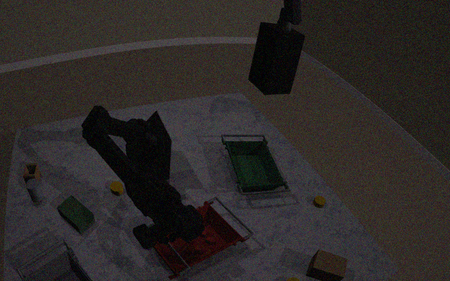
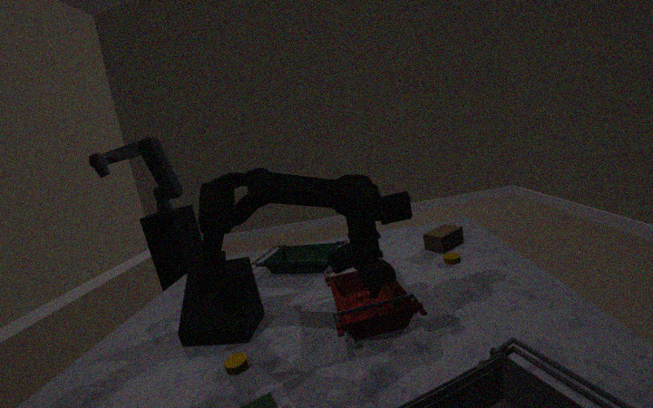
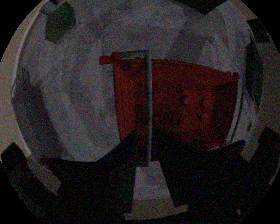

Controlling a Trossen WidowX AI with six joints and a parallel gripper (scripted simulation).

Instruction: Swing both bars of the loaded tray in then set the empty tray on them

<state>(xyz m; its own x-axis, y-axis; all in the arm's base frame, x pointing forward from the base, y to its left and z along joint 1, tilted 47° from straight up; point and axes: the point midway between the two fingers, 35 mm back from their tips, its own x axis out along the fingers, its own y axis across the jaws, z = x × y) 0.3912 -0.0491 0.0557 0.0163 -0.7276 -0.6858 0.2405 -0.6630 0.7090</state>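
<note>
Right now my gripper tip is 27 cm past the green tray, 44 cm to the right of it and 4 cm above it. Round my gripper tip: green block: 21 cm behind, 27 cm to the right, 7 cm below.
</note>
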